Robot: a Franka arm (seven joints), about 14 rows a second.
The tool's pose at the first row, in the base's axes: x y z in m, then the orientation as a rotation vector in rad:
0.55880, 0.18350, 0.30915, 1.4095, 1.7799, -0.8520
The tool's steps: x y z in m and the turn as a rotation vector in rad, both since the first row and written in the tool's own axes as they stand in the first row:
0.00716, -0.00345, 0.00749, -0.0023, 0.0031, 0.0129
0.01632, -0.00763, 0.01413, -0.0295, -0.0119, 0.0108
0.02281, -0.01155, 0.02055, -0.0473, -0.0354, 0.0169
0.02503, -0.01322, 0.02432, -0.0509, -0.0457, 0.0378
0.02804, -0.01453, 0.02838, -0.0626, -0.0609, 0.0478
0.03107, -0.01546, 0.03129, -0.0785, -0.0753, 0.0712
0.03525, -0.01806, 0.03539, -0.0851, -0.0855, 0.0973
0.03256, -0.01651, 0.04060, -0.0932, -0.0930, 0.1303
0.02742, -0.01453, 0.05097, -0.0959, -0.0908, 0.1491
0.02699, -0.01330, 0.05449, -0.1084, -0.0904, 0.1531
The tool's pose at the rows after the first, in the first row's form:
0.55519, 0.18030, 0.29935, 1.4201, 1.7717, -0.8412
0.55045, 0.17870, 0.28838, 1.3912, 1.7675, -0.8236
0.54635, 0.17596, 0.27975, 1.3692, 1.7481, -0.8160
0.54483, 0.17365, 0.27598, 1.3761, 1.7235, -0.8074
0.54356, 0.17157, 0.27136, 1.3663, 1.7060, -0.7991
0.54252, 0.17053, 0.26731, 1.3642, 1.6786, -0.7794
0.53981, 0.16878, 0.26178, 1.3726, 1.6504, -0.7652
0.54241, 0.16334, 0.26113, 1.3864, 1.6185, -0.7445
0.54646, 0.15240, 0.25974, 1.3995, 1.6046, -0.7310
0.54817, 0.14948, 0.25812, 1.3947, 1.6037, -0.7167

